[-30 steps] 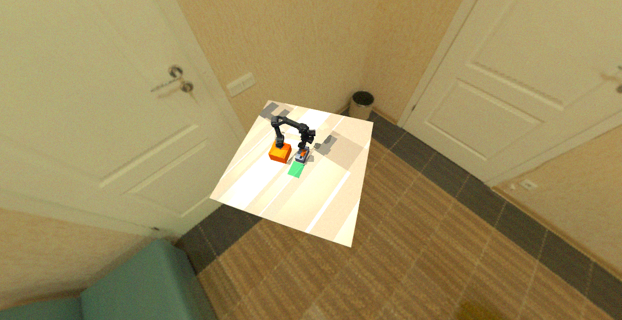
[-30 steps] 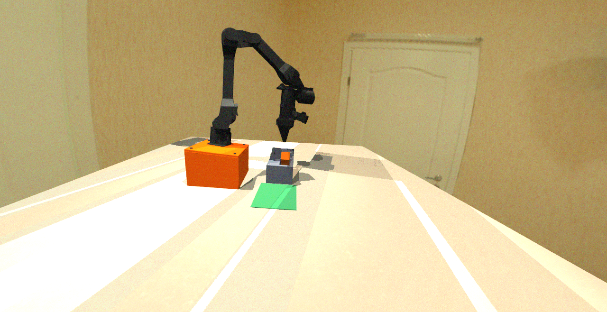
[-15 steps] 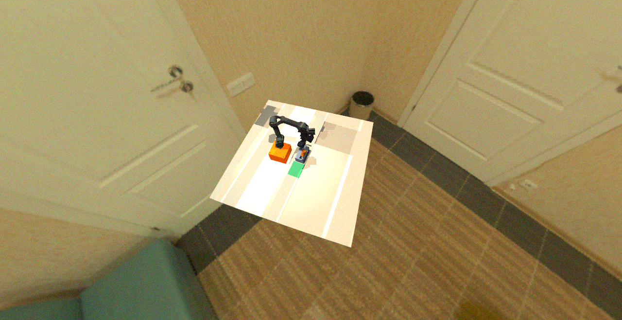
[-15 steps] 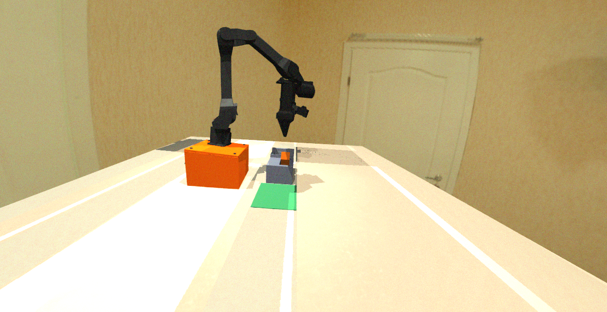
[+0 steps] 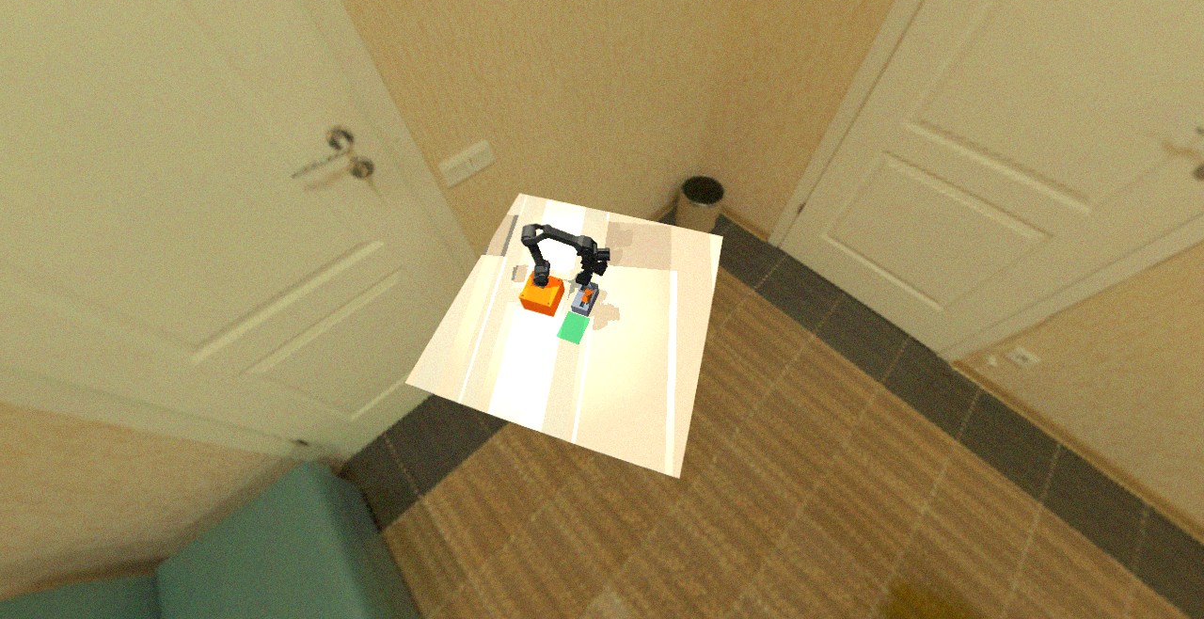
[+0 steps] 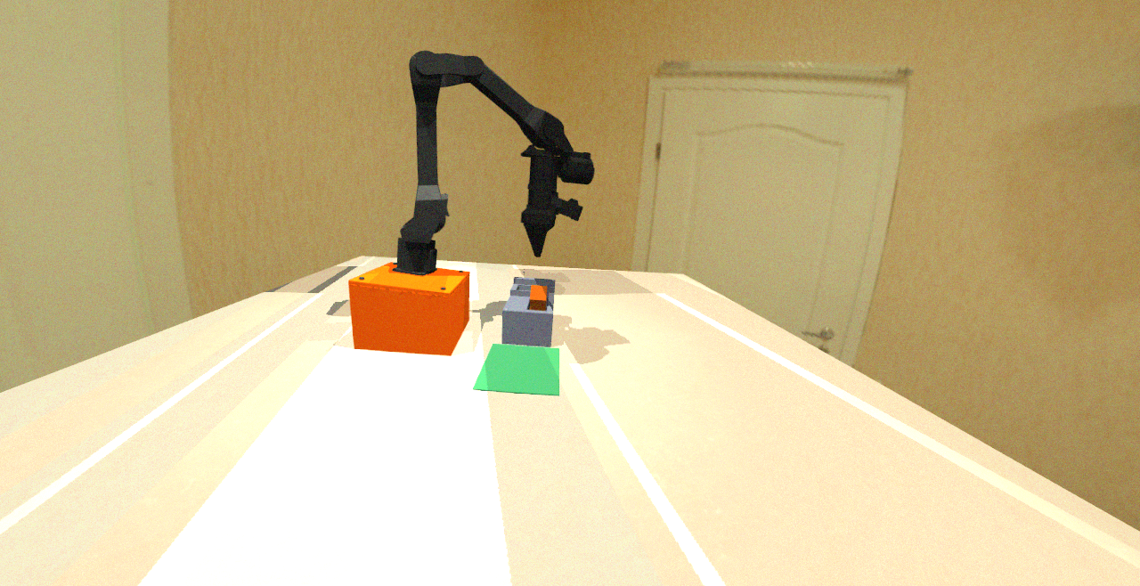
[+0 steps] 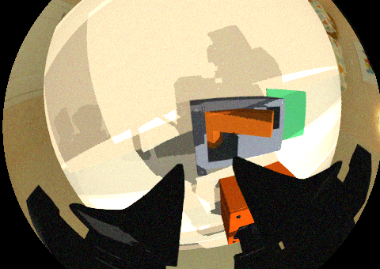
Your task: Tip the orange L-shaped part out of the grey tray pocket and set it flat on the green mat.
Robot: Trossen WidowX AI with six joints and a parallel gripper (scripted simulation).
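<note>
Now: the orange L-shaped part 40 mm to the right of my gripper tip and 100 mm below it. From my gripper tip the other things lie so: green mat: 10 mm ahead, 220 mm to the right, 160 mm below.
</note>
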